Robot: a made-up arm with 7 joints. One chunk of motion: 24 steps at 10 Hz.
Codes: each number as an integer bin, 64 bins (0 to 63) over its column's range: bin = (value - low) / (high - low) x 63, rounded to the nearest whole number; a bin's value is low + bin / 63 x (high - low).
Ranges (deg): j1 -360.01..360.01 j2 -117.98..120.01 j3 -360.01..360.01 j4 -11..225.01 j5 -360.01..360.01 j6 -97.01..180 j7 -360.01..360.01
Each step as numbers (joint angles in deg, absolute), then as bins.
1 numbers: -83.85 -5.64 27.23 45.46 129.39 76.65 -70.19
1 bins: 24 30 34 15 43 39 25
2 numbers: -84.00 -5.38 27.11 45.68 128.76 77.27 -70.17
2 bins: 24 30 34 15 43 40 25
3 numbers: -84.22 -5.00 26.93 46.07 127.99 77.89 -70.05
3 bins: 24 30 34 15 43 40 25
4 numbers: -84.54 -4.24 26.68 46.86 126.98 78.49 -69.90
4 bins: 24 30 34 15 43 40 25
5 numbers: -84.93 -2.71 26.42 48.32 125.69 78.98 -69.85
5 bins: 24 31 34 16 42 40 25
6 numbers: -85.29 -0.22 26.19 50.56 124.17 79.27 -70.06
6 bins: 24 31 34 16 42 40 25
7 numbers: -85.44 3.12 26.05 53.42 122.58 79.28 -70.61
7 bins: 24 32 34 17 42 40 25
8 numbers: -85.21 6.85 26.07 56.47 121.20 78.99 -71.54
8 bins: 24 33 34 18 42 40 25
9 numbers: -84.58 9.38 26.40 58.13 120.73 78.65 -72.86
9 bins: 24 34 34 18 42 40 25
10 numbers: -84.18 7.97 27.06 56.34 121.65 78.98 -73.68
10 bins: 24 33 34 18 42 40 25
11 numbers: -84.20 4.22 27.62 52.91 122.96 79.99 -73.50
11 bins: 24 32 34 17 42 40 25
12 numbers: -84.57 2.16 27.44 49.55 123.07 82.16 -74.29
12 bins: 24 32 34 16 42 41 25
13 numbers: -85.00 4.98 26.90 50.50 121.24 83.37 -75.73
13 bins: 24 33 34 16 42 41 25
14 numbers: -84.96 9.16 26.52 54.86 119.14 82.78 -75.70
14 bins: 24 34 34 18 42 41 25
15 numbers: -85.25 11.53 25.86 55.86 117.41 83.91 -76.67
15 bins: 24 34 34 18 42 41 25
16 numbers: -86.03 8.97 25.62 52.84 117.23 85.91 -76.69
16 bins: 24 34 34 17 42 42 25
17 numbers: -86.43 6.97 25.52 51.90 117.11 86.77 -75.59
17 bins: 24 33 34 17 42 42 25
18 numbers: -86.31 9.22 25.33 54.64 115.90 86.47 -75.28
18 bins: 24 34 34 18 42 42 25
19 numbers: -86.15 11.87 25.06 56.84 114.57 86.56 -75.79
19 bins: 24 34 34 18 42 42 25
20 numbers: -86.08 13.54 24.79 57.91 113.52 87.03 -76.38
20 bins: 24 35 34 18 41 42 25
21 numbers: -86.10 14.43 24.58 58.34 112.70 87.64 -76.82
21 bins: 24 35 34 19 41 42 25
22 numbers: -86.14 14.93 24.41 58.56 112.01 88.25 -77.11
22 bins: 24 35 34 19 41 42 25
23 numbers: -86.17 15.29 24.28 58.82 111.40 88.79 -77.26
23 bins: 24 35 34 19 41 42 25
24 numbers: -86.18 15.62 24.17 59.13 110.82 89.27 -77.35
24 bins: 24 35 34 19 41 42 25
